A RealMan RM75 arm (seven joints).
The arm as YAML. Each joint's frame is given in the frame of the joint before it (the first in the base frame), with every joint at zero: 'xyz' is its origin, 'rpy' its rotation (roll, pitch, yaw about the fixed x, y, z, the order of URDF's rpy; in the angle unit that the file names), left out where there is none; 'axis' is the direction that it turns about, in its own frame. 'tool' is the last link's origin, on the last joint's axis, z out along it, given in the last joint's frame.
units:
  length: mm
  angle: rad
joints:
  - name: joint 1
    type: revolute
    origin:
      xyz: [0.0, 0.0, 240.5]
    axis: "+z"
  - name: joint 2
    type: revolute
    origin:
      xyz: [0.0, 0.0, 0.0]
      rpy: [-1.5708, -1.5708, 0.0]
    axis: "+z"
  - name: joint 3
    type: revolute
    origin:
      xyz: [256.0, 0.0, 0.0]
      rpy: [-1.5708, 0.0, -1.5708]
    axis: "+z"
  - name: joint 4
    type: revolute
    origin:
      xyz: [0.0, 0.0, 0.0]
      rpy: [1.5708, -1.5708, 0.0]
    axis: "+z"
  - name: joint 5
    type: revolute
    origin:
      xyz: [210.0, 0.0, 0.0]
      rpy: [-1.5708, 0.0, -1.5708]
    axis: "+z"
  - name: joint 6
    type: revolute
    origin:
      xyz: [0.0, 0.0, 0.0]
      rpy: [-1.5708, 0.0, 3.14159]
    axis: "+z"
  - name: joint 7
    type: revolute
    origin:
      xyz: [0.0, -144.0, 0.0]
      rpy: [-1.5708, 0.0, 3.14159]
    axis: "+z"
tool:
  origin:
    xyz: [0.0, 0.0, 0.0]
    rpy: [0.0, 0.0, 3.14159]
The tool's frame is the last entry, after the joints.
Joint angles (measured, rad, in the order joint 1, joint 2, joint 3, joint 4, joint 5, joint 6, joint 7), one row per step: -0.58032 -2.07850 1.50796 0.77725 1.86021 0.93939 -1.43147; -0.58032 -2.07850 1.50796 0.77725 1.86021 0.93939 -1.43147; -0.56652 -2.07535 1.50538 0.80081 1.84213 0.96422 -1.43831; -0.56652 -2.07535 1.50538 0.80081 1.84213 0.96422 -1.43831; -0.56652 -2.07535 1.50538 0.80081 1.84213 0.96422 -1.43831; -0.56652 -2.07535 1.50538 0.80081 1.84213 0.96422 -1.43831; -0.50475 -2.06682 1.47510 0.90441 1.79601 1.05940 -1.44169; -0.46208 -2.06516 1.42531 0.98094 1.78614 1.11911 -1.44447; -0.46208 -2.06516 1.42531 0.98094 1.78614 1.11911 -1.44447; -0.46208 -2.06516 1.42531 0.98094 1.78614 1.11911 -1.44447
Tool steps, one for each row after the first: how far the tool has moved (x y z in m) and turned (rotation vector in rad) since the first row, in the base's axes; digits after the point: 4 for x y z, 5 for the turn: 0.0000 0.0000 0.0000 0.00000 0.00000 0.00000; 0.0029 -0.0024 0.0032 -0.00779 -0.02763 0.00325; 0.0029 -0.0024 0.0032 -0.00779 -0.02763 0.00325; 0.0029 -0.0024 0.0032 -0.00779 -0.02763 0.00325; 0.0029 -0.0024 0.0032 -0.00779 -0.02763 0.00325; 0.0117 -0.0111 0.0202 -0.02007 -0.11494 -0.01309; 0.0153 -0.0141 0.0375 -0.00086 -0.16293 -0.02534; 0.0153 -0.0141 0.0375 -0.00086 -0.16293 -0.02534; 0.0153 -0.0141 0.0375 -0.00086 -0.16293 -0.02534
